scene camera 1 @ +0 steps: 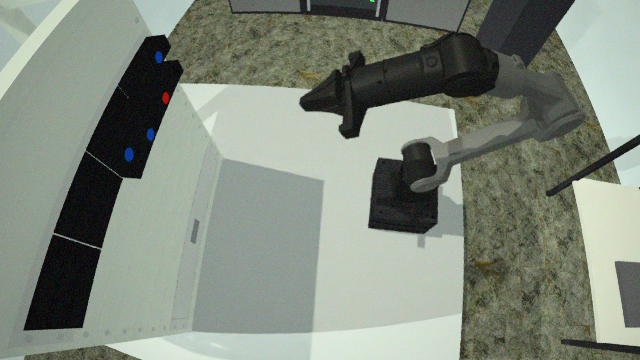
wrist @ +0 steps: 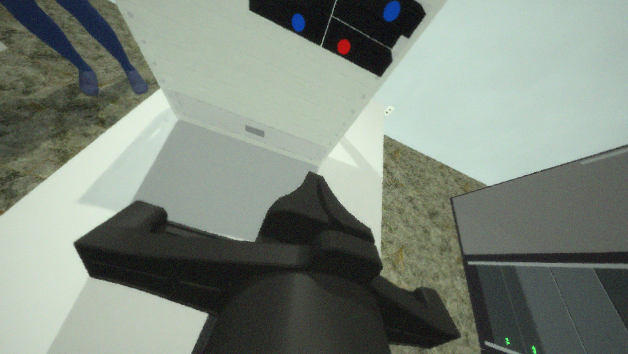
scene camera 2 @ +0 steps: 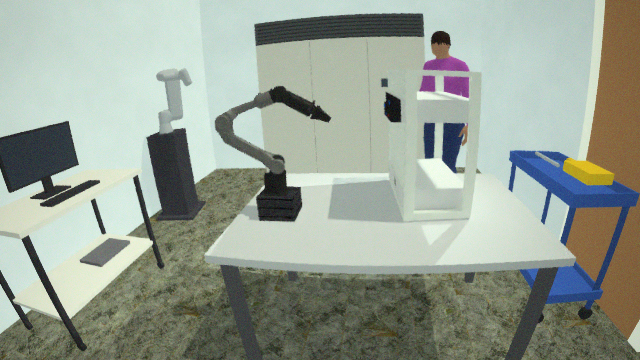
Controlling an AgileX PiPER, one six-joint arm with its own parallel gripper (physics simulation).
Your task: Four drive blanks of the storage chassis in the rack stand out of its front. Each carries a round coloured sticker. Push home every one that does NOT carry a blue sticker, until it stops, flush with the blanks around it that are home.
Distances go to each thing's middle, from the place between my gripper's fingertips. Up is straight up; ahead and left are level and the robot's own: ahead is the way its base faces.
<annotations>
My gripper is now 420 mm short of the white rack (scene camera 2: 417, 184), 100 mm to the right of it and 100 mm above it.
</annotations>
